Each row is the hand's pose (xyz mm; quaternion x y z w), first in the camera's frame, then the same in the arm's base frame.
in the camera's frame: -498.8 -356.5 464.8 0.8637 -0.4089 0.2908 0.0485
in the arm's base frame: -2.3 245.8 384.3 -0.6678 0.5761 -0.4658 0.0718
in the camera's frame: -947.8 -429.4 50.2 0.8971 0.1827 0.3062 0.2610
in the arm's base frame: -162.2 365.1 -198.0 0.8176 -0.0810 0.4930 0.2862
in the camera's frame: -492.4 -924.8 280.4 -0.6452 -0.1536 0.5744 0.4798
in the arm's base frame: -72.7 -274.7 99.4 -0.7552 -0.1967 0.2733 0.5624
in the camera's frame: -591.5 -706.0 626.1 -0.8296 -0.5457 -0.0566 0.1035
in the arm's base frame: -267.1 -48.3 396.4 -0.8598 -0.3886 -0.3314 0.0020
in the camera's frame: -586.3 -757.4 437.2 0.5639 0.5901 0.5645 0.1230
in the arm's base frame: -179.0 -90.4 226.6 0.4983 0.3822 0.7026 0.3346
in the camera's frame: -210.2 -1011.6 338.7 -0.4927 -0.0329 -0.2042 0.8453
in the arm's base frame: 94.1 -464.3 263.0 -0.3566 -0.1516 -0.4789 0.7877
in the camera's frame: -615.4 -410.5 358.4 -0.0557 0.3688 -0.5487 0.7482
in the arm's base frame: -55.1 244.3 226.1 0.2133 0.1990 -0.6420 0.7091
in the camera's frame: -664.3 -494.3 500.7 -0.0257 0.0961 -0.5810 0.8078
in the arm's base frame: -194.4 179.9 304.2 0.2051 -0.0774 -0.6948 0.6850
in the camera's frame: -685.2 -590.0 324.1 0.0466 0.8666 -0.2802 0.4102
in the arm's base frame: -147.0 106.3 122.3 0.3046 0.7211 -0.2645 0.5633
